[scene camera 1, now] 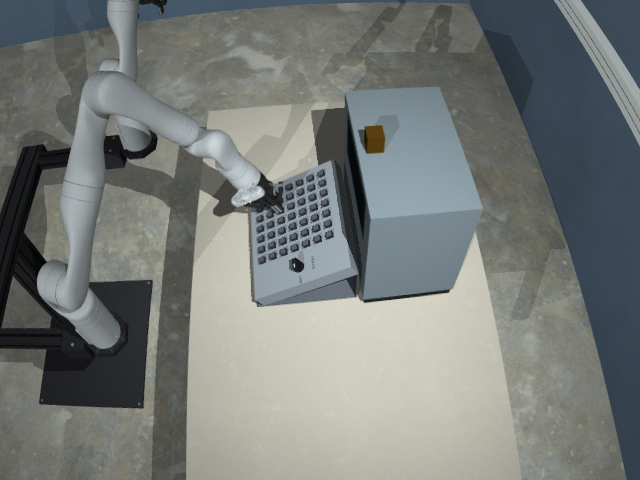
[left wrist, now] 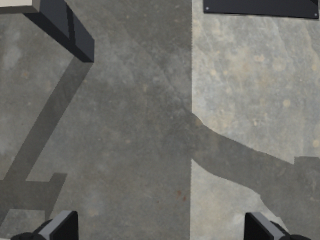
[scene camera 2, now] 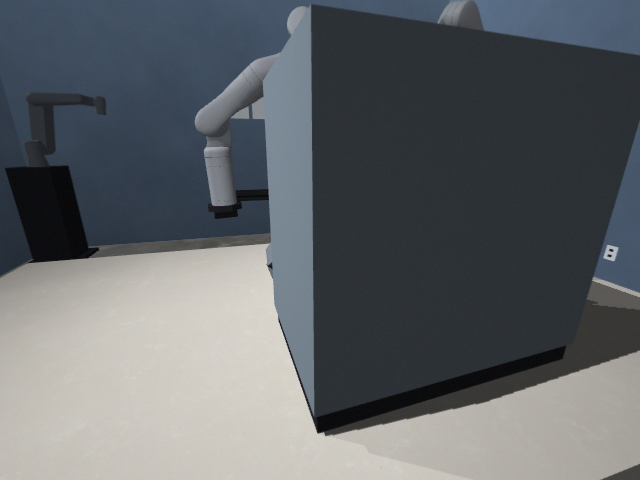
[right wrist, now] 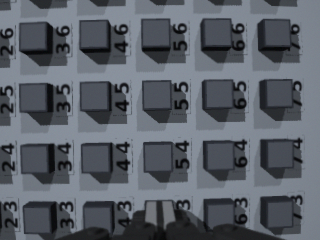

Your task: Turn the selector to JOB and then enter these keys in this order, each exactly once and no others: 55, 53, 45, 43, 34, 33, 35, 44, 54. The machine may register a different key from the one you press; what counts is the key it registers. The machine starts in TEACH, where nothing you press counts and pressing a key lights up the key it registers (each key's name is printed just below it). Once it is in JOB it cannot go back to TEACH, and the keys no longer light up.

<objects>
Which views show my right gripper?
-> Scene camera 1 and the right wrist view only.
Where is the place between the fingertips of my right gripper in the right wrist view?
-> At 159,218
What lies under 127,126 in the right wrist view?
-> A sloped grey key panel.
</objects>
